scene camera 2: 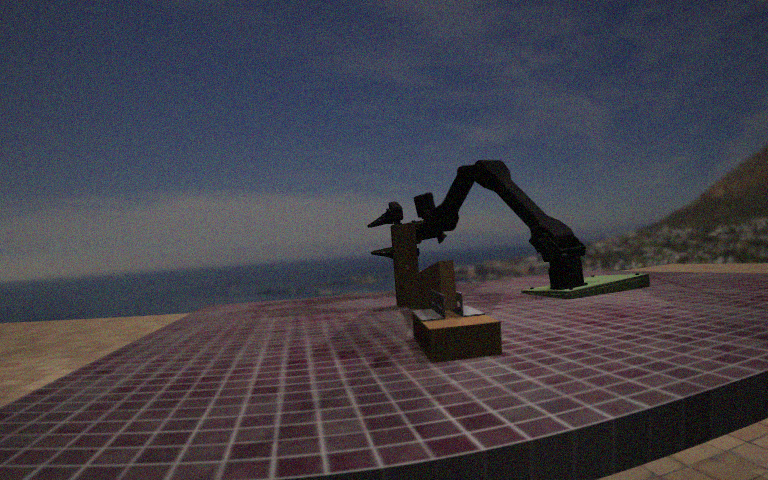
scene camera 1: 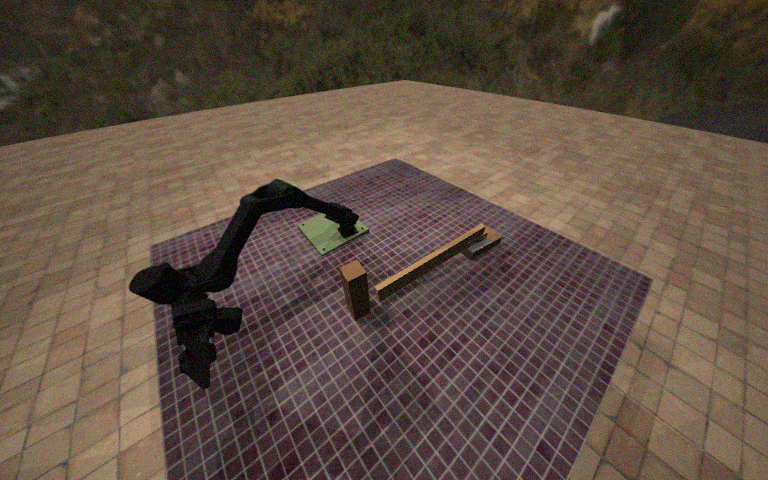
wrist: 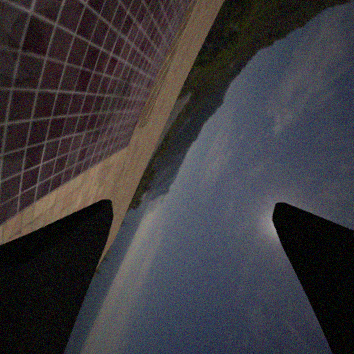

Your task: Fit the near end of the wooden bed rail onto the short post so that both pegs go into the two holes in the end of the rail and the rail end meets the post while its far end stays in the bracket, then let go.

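Pixels of known places: gripper, fingertip midpoint: (scene camera 2: 369, 240) (scene camera 1: 206, 376) (wrist: 194, 209); arm's base, link origin: (scene camera 2: 568, 287) (scene camera 1: 347, 230).
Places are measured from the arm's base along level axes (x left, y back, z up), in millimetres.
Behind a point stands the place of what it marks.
Observation:
The wooden bed rail (scene camera 1: 430, 263) @(x 132, y -339, z 42 mm) (scene camera 2: 440, 280) @(x 377, y -339, z 64 mm) runs from beside the short post to the bracket. Its far end stands between the metal plates of the bracket (scene camera 1: 493, 240) @(x 416, y -363, z 19 mm) (scene camera 2: 464, 339) @(x 461, y -332, z 5 mm). The rail slopes down to its near end, which is low by the mat and a small gap from the upright short post (scene camera 1: 356, 291) @(x -131, y -356, z 112 mm) (scene camera 2: 405, 266) @(x -90, y -335, z 72 mm). The pegs and the holes cannot be made out. My gripper (scene camera 1: 169, 337) (scene camera 2: 370, 239) @(x -448, y -399, z 146 mm) (wrist: 194, 209) @(x -448, y -399, z 146 mm) is open and empty, raised above the mat on the side of the post away from the rail. Neither rail nor post shows in the wrist view.
The arm stands on a green base plate (scene camera 1: 317, 234) @(x -111, y 46, z -1 mm) (scene camera 2: 614, 283) @(x 64, y 78, z 2 mm), behind the post and rail in scene camera 1. A purple tiled mat (scene camera 1: 453, 362) @(x 6, y -586, z -16 mm) (scene camera 2: 254, 396) @(x 543, y -537, z -16 mm) (wrist: 65, 65) @(x -409, y -513, z -16 mm) lies under everything. Tan paving (scene camera 1: 696, 339) (wrist: 80, 187) surrounds it.

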